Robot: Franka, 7 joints.
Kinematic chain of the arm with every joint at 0, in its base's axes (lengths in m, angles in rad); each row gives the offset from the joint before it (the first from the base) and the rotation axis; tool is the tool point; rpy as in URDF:
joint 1: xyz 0 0 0.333 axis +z
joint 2: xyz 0 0 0 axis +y
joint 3: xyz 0 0 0.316 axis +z
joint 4: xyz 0.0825 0 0 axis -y
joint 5: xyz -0.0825 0 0.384 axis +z
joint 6: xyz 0 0 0 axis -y
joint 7: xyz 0.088 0 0 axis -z
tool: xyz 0 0 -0.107 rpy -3.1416 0 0
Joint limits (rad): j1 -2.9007..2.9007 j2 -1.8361..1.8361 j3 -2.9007..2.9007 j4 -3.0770..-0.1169 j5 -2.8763..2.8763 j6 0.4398..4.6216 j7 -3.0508..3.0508
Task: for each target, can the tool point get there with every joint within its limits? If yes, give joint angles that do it. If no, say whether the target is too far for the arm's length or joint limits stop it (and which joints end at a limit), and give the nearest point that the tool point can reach.
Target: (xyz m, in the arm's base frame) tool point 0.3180 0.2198 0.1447
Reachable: yes | joints 2.0207 0.8033 -1.1837 -2.5910 1.2886 2.3049 0.9259
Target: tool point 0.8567 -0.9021 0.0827
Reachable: no: too far | nearest point 0.5792 -0.6099 0.1638 | short by 0.411 m
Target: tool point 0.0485 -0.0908 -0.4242
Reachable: no: joint limits stop it (at a limit: joint 2) | nearest point 0.0608 -0.1139 -0.3379 | short by 0.090 m
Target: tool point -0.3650 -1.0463 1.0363
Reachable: no: too far | nearest point -0.2386 -0.6839 0.7927 | short by 0.455 m
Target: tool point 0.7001 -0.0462 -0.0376
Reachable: yes | joints 0.3990 1.4604 -0.6309 -1.1928 0.8976 2.4161 1.5603
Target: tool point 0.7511 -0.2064 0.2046
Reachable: yes | joints -0.8692 1.5268 1.4275 -1.0239 -1.5222 1.7260 -1.7090
